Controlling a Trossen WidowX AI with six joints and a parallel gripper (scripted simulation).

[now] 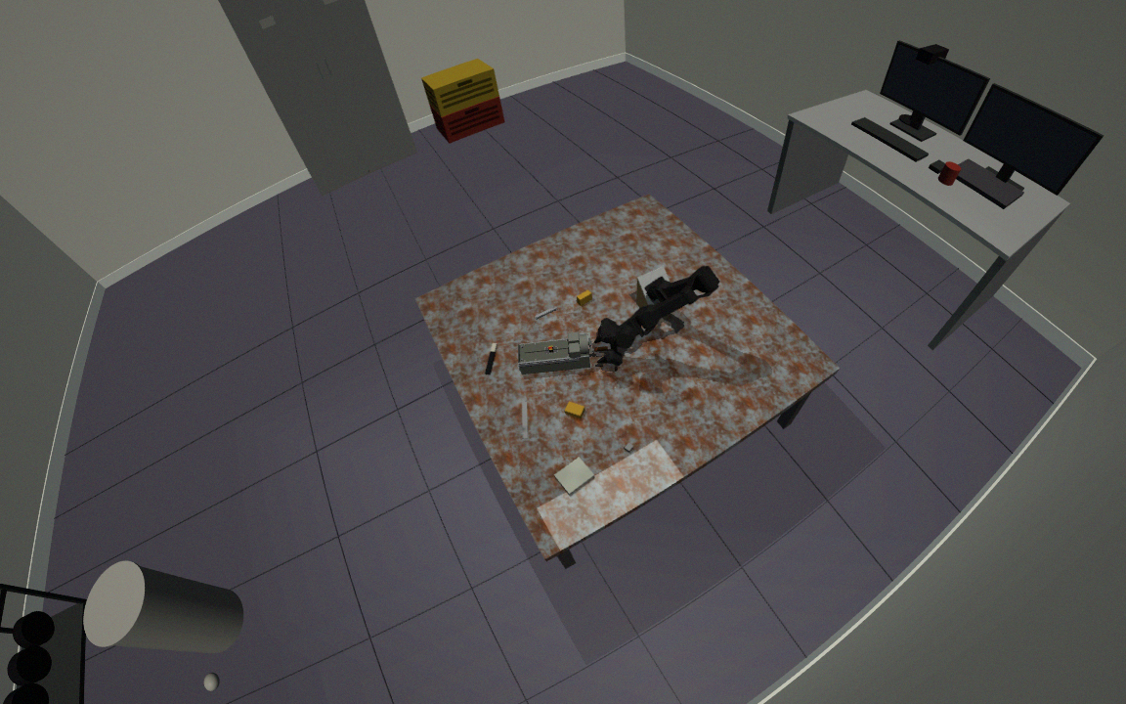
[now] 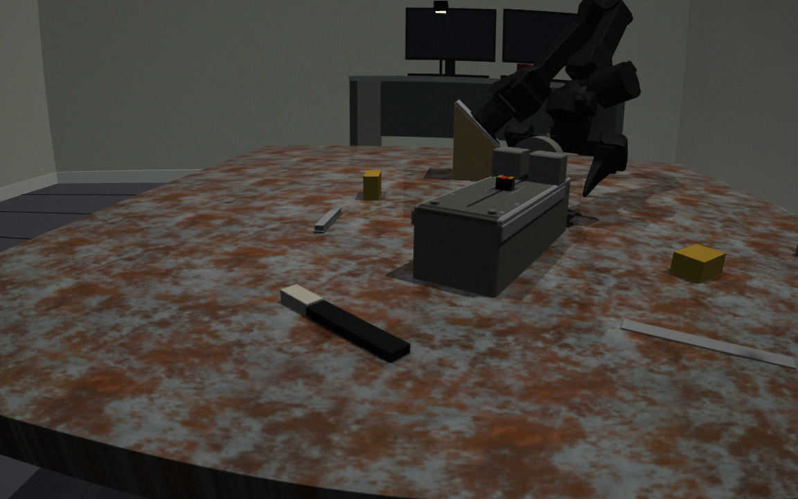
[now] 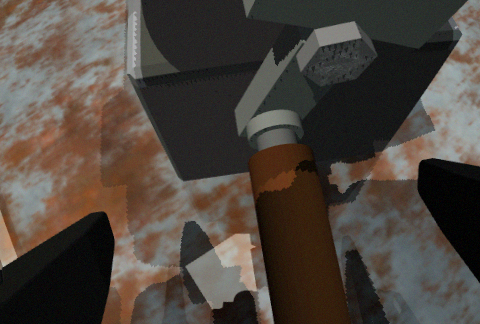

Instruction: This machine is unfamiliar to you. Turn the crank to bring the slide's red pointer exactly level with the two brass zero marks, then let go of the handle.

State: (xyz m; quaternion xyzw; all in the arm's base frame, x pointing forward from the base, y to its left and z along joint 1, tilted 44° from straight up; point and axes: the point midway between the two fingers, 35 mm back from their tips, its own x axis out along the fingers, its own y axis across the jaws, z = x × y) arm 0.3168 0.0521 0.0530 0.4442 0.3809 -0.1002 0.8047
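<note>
Right now my gripper tip is 20 mm past the brown crank handle, 10 mm to the right of it and 10 mm below it. The rest, counted from my gripper tip: red pointer: 140 mm ahead, 100 mm to the right, 40 mm above; small grey bar: 30 mm ahead, 320 mm to the right, 40 mm below; grey strip: 360 mm ahead, 50 mm to the left, 50 mm below.
</note>
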